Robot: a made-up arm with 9 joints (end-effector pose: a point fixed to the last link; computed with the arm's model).
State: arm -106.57 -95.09 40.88 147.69 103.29 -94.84 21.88 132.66 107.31
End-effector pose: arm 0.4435 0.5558 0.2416 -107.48 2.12 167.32
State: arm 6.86 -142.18 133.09 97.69 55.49 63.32 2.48 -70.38 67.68
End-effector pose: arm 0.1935 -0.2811 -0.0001 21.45 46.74 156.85
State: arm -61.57 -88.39 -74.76 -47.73 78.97 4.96 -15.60 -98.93 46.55
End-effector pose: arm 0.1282 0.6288 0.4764 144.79 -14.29 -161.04
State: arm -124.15 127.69 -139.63 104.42 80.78 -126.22 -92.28 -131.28 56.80
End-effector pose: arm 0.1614 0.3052 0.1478 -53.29 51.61 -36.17
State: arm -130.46 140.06 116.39 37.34 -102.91 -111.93 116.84 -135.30 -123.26
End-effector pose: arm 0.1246 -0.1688 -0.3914 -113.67 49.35 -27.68
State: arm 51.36 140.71 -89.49 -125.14 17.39 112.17 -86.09 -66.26 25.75
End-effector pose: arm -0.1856 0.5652 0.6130 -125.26 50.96 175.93
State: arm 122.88 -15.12 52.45 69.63 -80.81 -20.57 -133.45 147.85 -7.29
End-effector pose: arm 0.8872 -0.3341 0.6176 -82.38 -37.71 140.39
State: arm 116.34 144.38 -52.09 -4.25 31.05 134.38 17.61 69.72 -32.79
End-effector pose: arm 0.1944 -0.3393 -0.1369 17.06 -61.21 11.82
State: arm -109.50 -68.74 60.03 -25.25 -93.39 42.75 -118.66 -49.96 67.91
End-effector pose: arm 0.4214 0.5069 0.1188 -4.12 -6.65 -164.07
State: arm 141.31 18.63 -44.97 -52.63 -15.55 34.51 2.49 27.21 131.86
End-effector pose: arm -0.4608 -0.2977 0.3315 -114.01 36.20 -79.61
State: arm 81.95 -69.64 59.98 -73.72 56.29 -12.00 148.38 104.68 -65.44
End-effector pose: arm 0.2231 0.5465 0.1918 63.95 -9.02 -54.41
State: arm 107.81 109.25 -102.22 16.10 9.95 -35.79 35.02 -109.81 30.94
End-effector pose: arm -0.0441 -0.1505 0.0562 152.20 -56.89 -86.56
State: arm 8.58 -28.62 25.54 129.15 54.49 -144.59 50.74 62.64 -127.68
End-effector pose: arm -0.0100 -0.0394 0.3246 56.10 48.74 -151.90
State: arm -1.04 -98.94 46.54 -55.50 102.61 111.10 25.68 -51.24 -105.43
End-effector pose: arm 0.1345 -0.7223 0.4009 -35.58 46.19 45.75
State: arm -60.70 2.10 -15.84 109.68 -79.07 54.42 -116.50 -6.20 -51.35
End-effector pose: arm -0.5809 0.7019 -0.1908 -142.32 -74.88 -112.72
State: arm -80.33 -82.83 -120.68 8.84 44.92 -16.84 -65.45 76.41 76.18
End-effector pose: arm 0.4774 -0.0440 -0.2039 -32.80 43.49 57.62
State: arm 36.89 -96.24 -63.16 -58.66 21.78 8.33 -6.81 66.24 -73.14
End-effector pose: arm -0.9347 0.0123 -0.1637 -2.02 18.00 -36.47
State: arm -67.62 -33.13 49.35 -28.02 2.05 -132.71 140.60 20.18 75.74
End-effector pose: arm -0.3547 0.2917 -0.1350 55.24 10.42 29.39
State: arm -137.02 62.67 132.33 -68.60 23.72 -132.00 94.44 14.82 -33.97
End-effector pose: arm 0.1940 0.2240 0.5033 38.03 65.86 22.42
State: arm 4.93 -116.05 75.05 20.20 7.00 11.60 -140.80 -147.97 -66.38
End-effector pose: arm -0.2575 -0.2076 0.3617 -109.10 36.75 21.02
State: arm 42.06 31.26 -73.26 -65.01 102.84 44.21 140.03 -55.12 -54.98
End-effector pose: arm -0.8012 -0.1126 -0.2142 162.29 -32.47 11.73
